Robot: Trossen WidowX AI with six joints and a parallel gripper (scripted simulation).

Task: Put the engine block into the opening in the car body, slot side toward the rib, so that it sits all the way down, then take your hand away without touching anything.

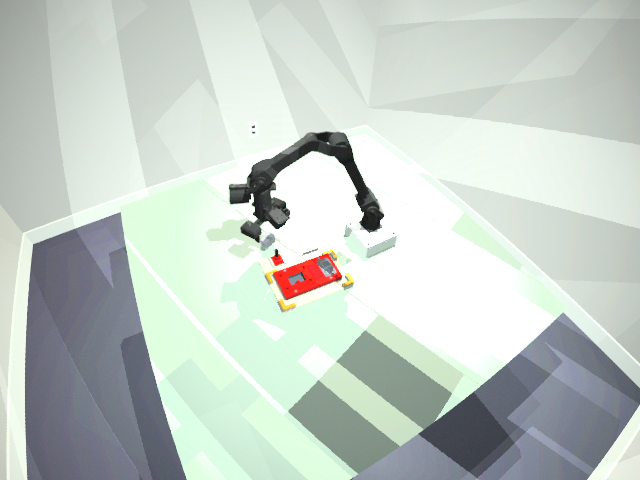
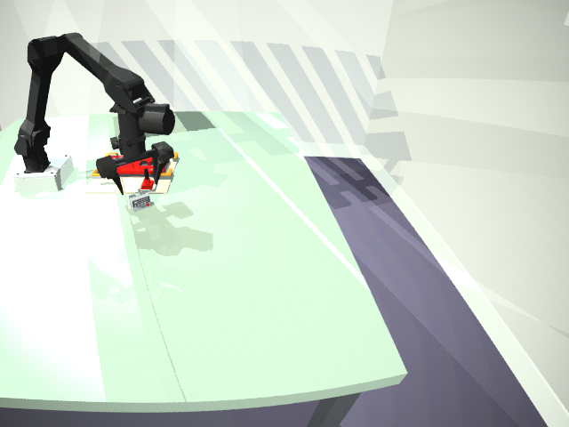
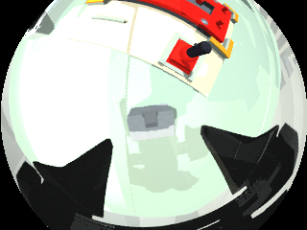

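The grey engine block is 10 mm behind my gripper tip and 30 mm below it.
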